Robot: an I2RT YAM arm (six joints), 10 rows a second.
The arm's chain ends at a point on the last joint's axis. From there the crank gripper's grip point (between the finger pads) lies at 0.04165 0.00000 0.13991 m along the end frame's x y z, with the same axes.
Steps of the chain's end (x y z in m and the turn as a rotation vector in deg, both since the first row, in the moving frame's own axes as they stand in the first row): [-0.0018, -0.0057, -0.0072, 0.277, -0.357, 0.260]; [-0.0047, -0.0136, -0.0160, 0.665, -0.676, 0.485]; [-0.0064, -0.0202, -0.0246, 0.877, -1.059, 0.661]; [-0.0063, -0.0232, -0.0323, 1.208, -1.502, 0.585]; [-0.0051, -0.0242, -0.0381, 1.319, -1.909, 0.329]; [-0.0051, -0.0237, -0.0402, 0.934, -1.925, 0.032]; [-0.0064, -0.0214, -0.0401, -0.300, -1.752, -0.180]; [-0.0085, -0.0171, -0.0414, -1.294, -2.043, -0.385]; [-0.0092, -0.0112, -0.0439, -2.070, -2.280, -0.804]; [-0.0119, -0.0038, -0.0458, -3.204, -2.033, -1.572]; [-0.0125, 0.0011, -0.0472, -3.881, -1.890, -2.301]
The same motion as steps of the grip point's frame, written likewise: [-0.0027, -0.0062, -0.0069, 0.277, -0.357, 0.260]; [-0.0063, -0.0149, -0.0155, 0.665, -0.676, 0.485]; [-0.0090, -0.0219, -0.0239, 0.877, -1.059, 0.661]; [-0.0100, -0.0258, -0.0313, 1.208, -1.502, 0.585]; [-0.0098, -0.0272, -0.0368, 1.319, -1.909, 0.329]; [-0.0098, -0.0260, -0.0389, 0.934, -1.925, 0.032]; [-0.0107, -0.0208, -0.0389, -0.300, -1.752, -0.180]; [-0.0135, -0.0142, -0.0400, -1.294, -2.043, -0.385]; [-0.0148, -0.0067, -0.0424, -2.070, -2.280, -0.804]; [-0.0168, 0.0030, -0.0446, -3.204, -2.033, -1.572]; [-0.0170, 0.0090, -0.0462, -3.881, -1.890, -2.301]
